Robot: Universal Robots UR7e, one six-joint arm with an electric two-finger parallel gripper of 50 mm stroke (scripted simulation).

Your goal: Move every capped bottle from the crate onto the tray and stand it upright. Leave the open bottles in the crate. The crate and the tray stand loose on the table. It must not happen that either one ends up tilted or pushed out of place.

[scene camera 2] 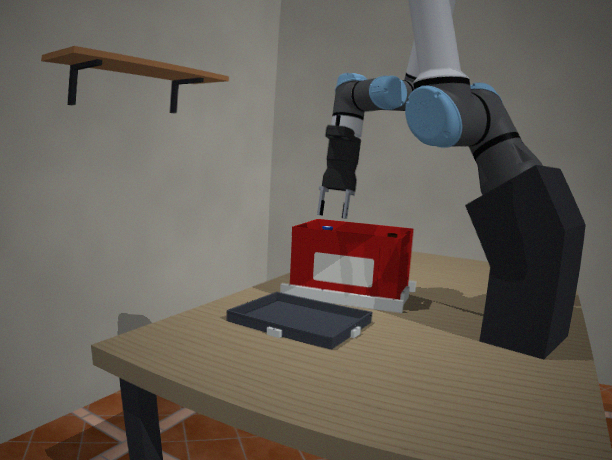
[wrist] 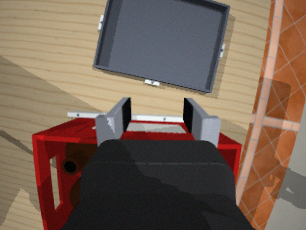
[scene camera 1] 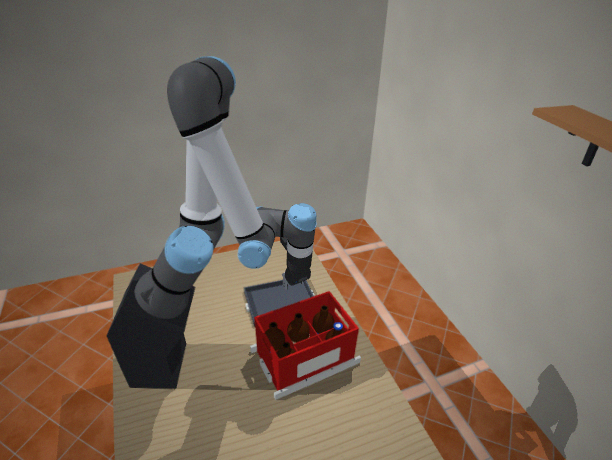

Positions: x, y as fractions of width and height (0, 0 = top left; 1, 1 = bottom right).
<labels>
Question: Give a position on a red crate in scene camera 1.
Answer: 0.53, 0.77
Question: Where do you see a dark grey tray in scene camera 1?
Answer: At 0.43, 0.65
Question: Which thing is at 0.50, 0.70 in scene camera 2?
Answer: A dark grey tray.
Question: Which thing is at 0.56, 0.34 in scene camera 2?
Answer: The gripper.
</labels>
